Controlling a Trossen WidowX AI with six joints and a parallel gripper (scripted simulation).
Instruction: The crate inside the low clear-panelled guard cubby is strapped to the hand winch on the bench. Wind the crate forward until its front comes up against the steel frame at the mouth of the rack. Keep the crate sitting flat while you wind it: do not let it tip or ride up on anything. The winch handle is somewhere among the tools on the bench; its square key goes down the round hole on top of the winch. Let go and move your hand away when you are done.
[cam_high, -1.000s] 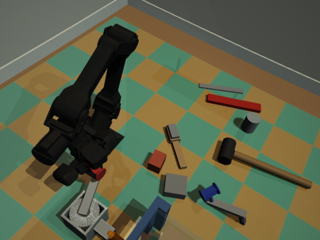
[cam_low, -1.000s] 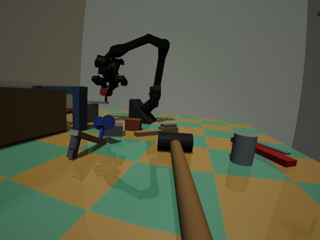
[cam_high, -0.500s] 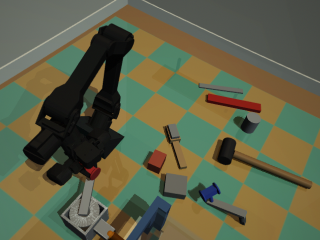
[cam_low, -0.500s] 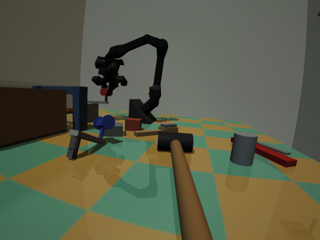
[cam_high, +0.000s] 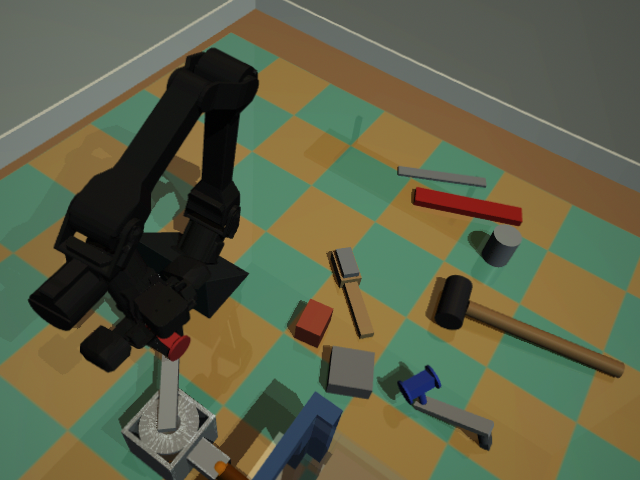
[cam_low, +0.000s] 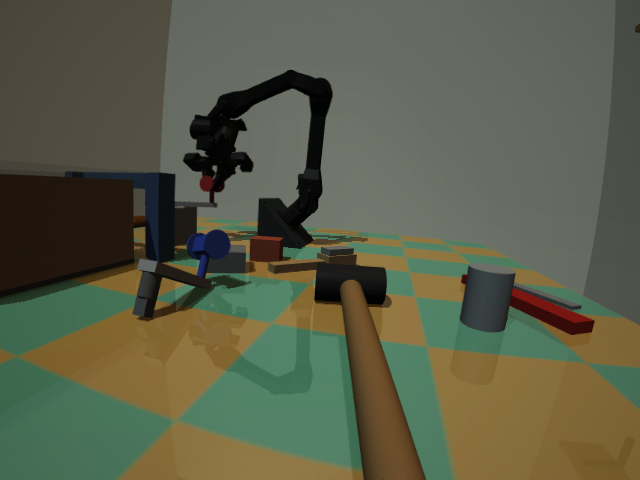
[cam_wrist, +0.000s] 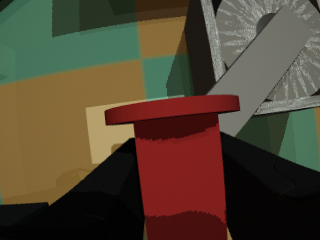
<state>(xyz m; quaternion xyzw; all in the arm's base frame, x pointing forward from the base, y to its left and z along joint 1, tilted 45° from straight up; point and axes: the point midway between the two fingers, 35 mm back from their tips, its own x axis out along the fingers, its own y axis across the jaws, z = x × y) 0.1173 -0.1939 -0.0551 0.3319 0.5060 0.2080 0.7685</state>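
Now: gripper tip 10 mm short of the red-knobbed winch handle, 30 mm to the left of it and 30 mm above it. Round my gripper tip: red cylindrical grip: 10 mm behind; grey block: 210 mm ahead, 180 mm to the left, 120 mm below; boxy winch: 40 mm ahead, 80 mm to the right, 100 mm below.
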